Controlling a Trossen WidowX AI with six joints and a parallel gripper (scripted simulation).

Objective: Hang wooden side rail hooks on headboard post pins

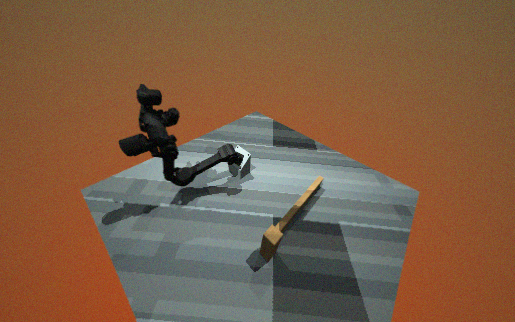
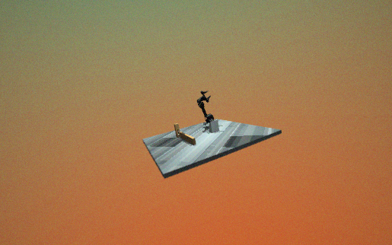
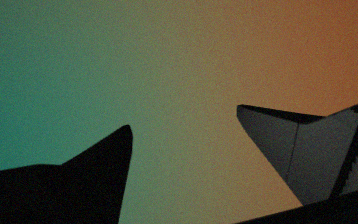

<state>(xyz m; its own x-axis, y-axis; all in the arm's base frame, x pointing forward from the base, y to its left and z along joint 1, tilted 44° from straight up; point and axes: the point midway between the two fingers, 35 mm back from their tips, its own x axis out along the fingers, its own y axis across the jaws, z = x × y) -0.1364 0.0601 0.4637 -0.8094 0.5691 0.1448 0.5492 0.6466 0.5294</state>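
The headboard post is 60 cm ahead of my gripper tip, 2 cm to the left of it and 39 cm below it.
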